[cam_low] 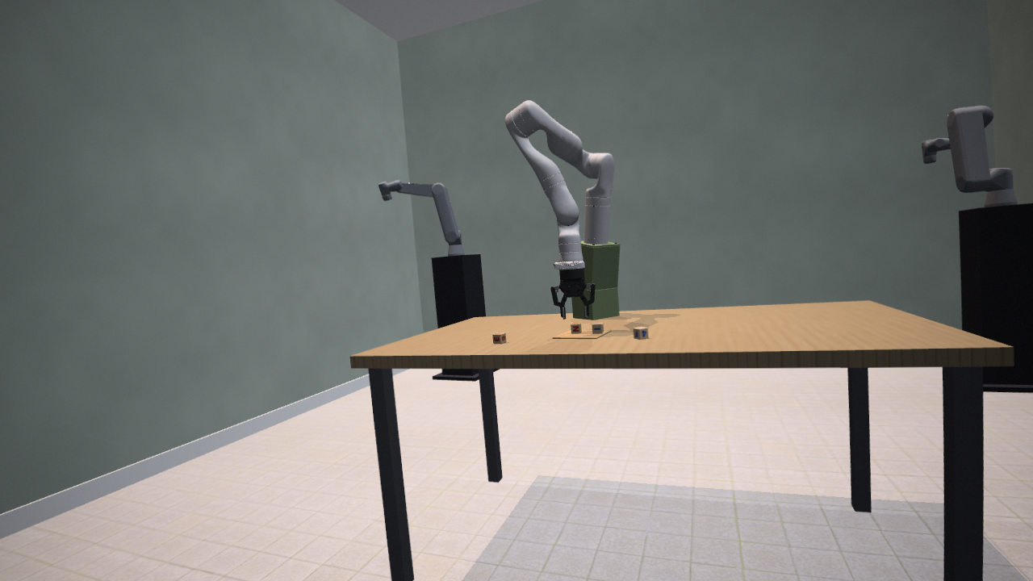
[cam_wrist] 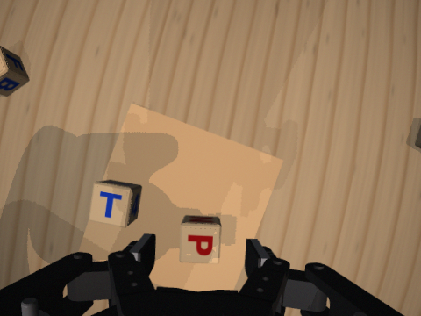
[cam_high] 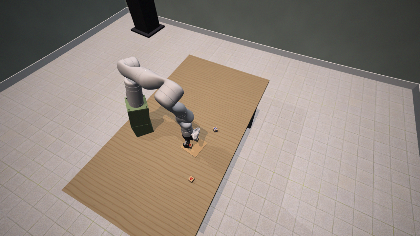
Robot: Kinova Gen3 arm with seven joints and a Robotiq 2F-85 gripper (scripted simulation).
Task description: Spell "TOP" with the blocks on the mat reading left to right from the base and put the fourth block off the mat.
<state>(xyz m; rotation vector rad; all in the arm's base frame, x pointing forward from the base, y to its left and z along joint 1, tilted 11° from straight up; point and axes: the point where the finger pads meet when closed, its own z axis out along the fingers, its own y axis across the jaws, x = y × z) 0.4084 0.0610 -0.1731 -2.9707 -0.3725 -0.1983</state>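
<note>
Now: the tan mat 6 cm below my hand, 2 cm to the left of it and 1 cm ahead of it.
</note>
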